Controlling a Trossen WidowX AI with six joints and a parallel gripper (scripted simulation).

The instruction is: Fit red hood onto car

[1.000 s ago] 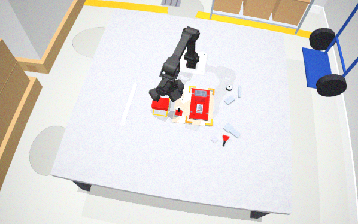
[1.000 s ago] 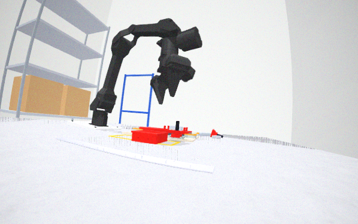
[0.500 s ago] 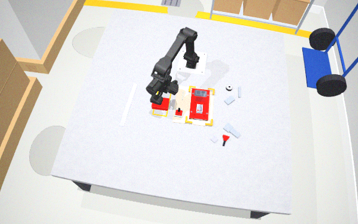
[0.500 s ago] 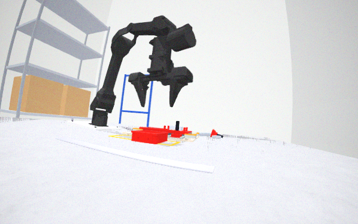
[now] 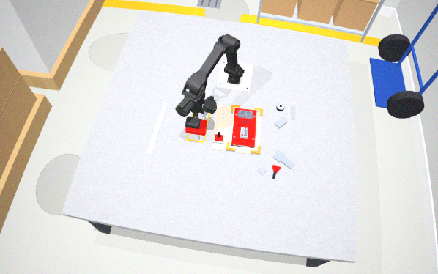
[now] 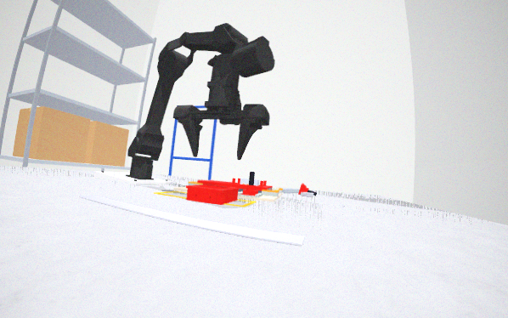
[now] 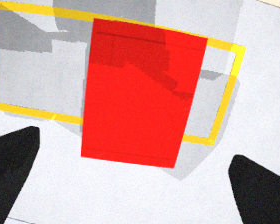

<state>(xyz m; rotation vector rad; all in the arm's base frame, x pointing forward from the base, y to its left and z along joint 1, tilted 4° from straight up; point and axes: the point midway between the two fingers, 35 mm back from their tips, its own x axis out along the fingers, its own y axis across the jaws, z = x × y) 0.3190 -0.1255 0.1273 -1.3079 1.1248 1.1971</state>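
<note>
My gripper tip is now 6 cm above the red hood. From my gripper tip the other things lie so: long white strip 18 cm to the right, 8 cm below, 4 cm ahead.
</note>
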